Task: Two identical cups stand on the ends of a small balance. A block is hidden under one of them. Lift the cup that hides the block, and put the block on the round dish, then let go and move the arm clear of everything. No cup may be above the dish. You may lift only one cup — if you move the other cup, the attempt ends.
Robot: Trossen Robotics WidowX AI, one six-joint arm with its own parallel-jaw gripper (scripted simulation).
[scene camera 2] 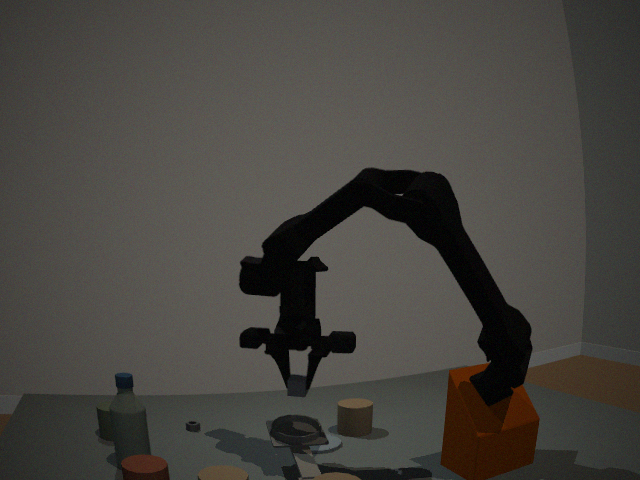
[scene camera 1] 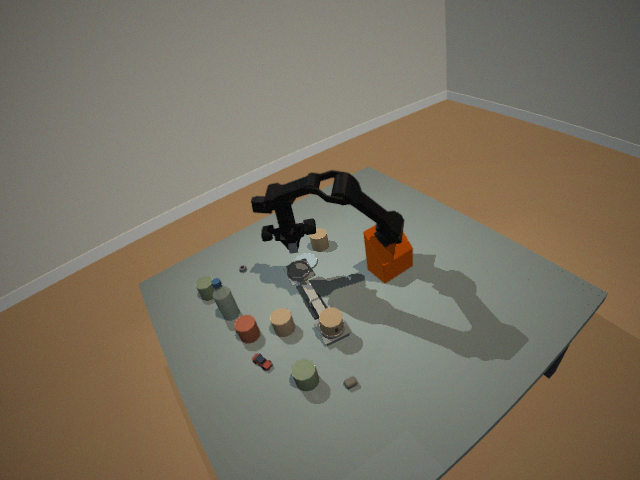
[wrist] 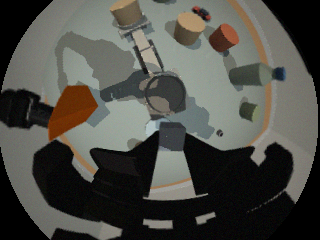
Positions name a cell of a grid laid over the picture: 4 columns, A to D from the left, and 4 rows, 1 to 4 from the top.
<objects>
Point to a grey block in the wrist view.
C3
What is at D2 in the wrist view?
A bottle.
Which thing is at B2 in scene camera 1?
The gripper.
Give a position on a balance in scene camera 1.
B3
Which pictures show the gripper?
Scene camera 2, scene camera 1 and the wrist view: all of them.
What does the gripper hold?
A grey block.
</objects>
